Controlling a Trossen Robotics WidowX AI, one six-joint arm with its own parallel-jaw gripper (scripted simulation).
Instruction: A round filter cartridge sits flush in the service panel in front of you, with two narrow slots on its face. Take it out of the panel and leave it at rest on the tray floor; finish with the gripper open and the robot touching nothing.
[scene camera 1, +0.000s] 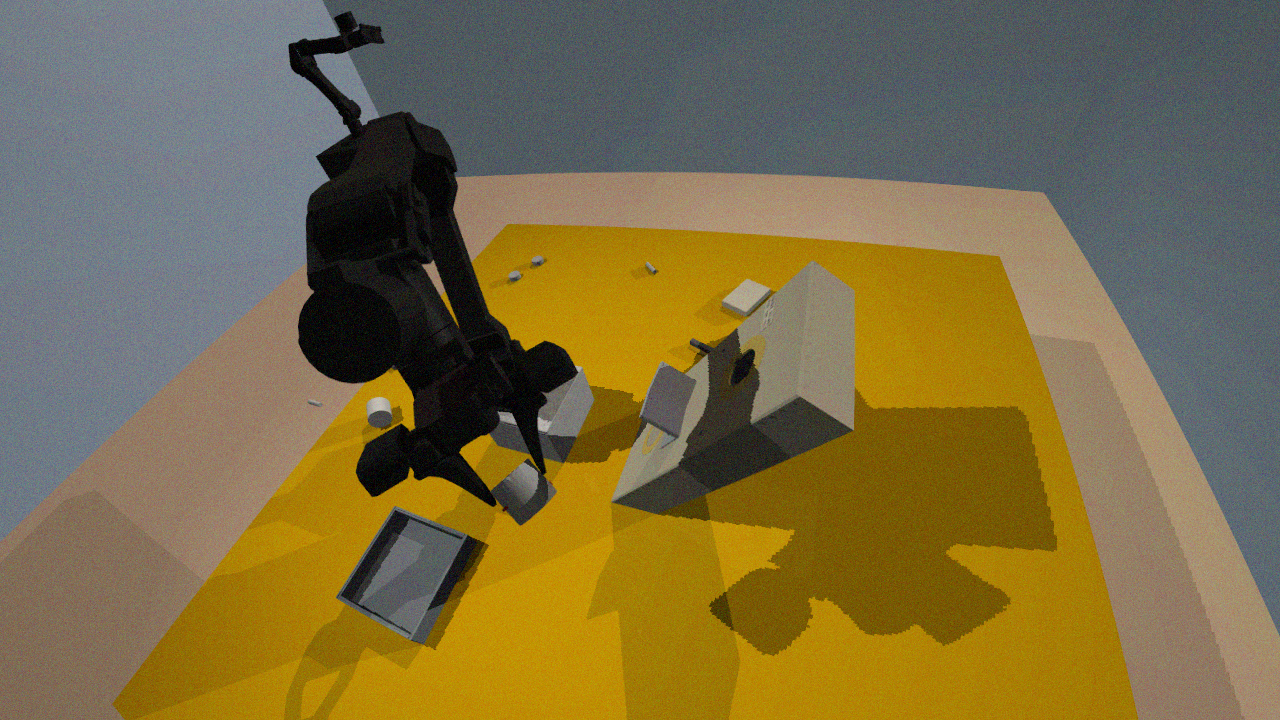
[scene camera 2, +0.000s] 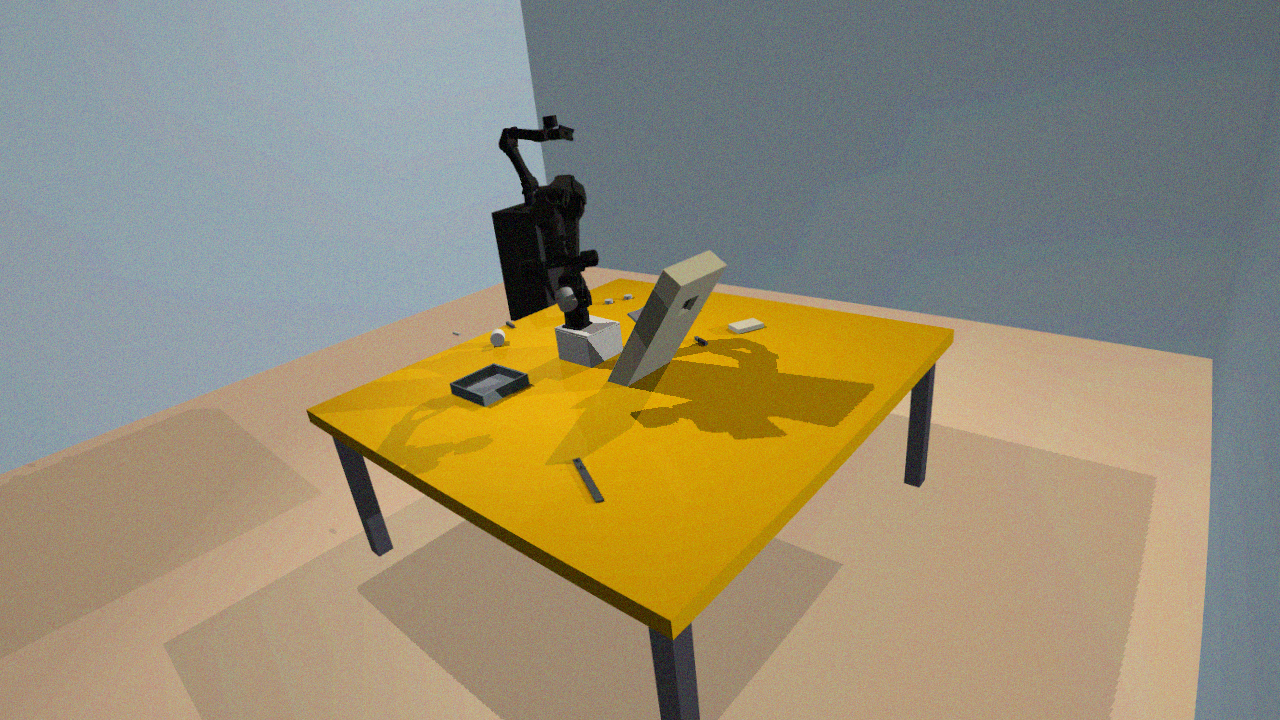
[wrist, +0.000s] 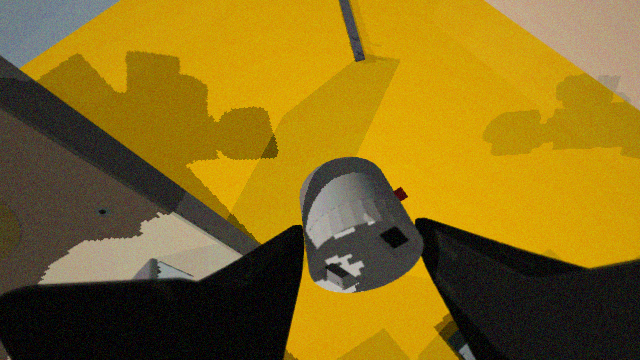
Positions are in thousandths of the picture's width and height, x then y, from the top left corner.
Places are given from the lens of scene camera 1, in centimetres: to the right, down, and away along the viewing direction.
my gripper (scene camera 1: 406, 678): -11, 12, 38
flat white pad (scene camera 1: 584, 412): 22, -13, 88
beige service panel (scene camera 1: 611, 533): 12, 2, 36
grey tray (scene camera 1: 314, 808): -35, 33, 59
The marked spots on the flat white pad and the grey tray are 79 cm apart.
